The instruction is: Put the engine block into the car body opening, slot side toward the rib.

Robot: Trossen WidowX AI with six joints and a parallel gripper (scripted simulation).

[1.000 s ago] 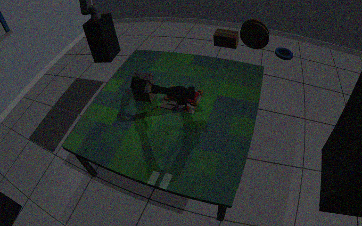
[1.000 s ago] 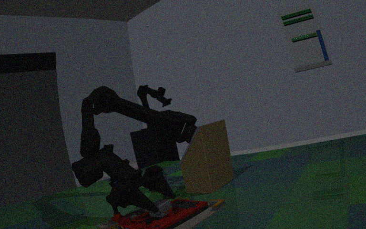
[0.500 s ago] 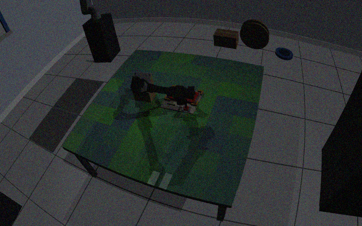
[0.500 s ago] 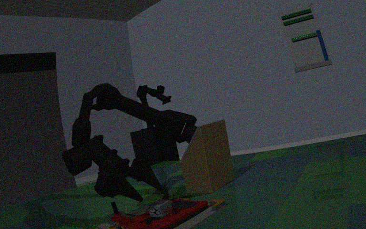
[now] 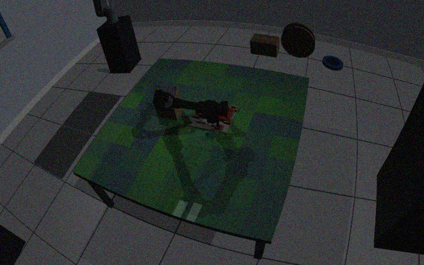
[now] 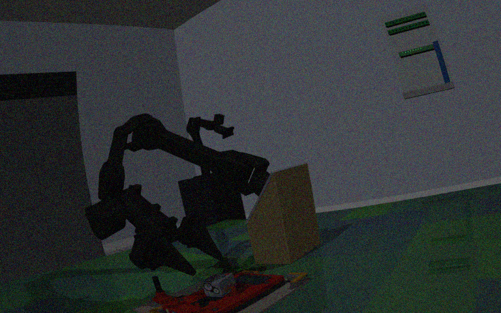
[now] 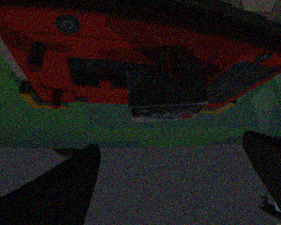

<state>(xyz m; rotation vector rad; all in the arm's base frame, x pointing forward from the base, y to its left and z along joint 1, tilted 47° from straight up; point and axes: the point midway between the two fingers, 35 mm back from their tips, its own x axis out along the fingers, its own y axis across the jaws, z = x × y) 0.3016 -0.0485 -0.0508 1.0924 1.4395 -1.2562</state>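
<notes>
Right now my gripper tip is 1 cm to the right of the engine block and 4 cm above it. From my gripper tip the other things lie so: pale plate (7 cm below).
</notes>
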